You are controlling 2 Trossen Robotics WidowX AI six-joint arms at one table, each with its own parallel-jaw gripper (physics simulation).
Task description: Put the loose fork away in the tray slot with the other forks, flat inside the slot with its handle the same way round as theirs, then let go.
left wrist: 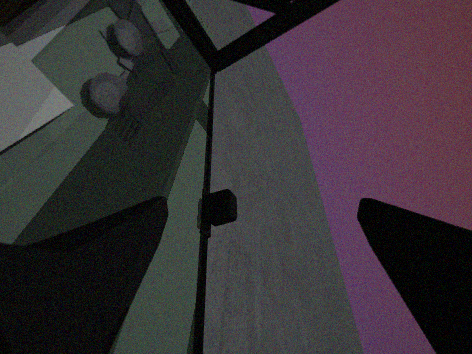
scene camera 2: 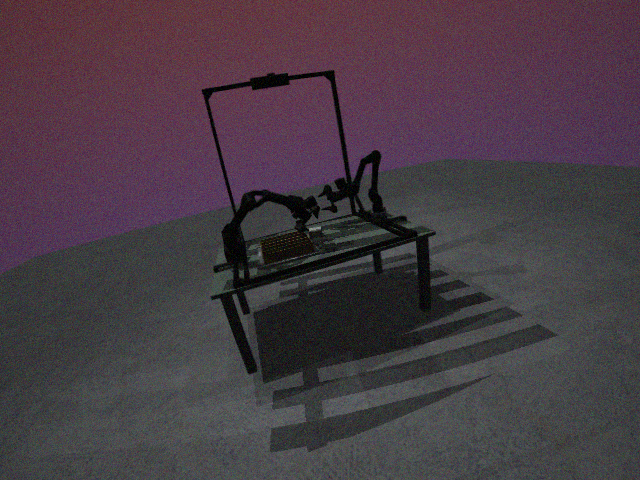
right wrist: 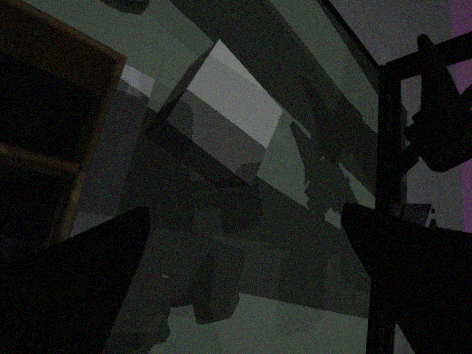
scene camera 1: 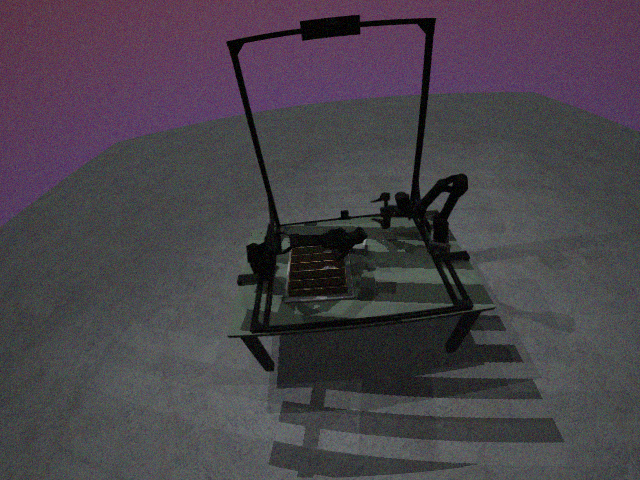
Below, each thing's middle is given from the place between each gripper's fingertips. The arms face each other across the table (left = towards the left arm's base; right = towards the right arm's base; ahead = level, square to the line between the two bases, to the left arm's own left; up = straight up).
I see my right gripper 80 mm past the white block [left wrist: 38,102], 80 mm above it and 20 mm to the right of it.
Now: left hand 160 mm above the white block, 100 mm short of it and 90 mm to the left of it.
